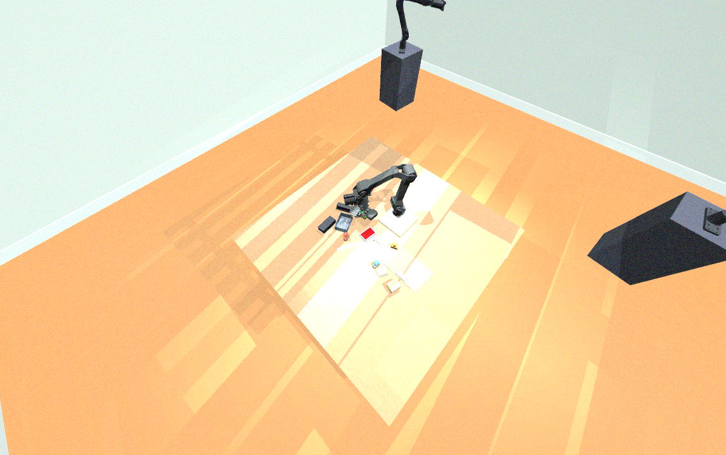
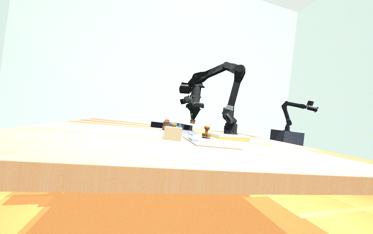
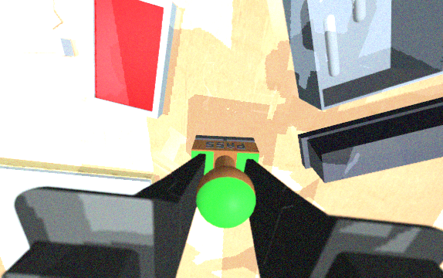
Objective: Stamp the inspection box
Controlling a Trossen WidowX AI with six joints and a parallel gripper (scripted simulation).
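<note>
The red ink pad lies 90 mm to the left of my gripper tip, 70 mm below it and 40 mm ahead of it. Round my gripper tip: grey tray (110 mm ahead, 70 mm to the right, 70 mm below); then red-knobbed fail stamp (160 mm ahead, 60 mm below, 20 mm to the left); then white card (190 mm to the left, 100 mm ahead, 80 mm below).
</note>
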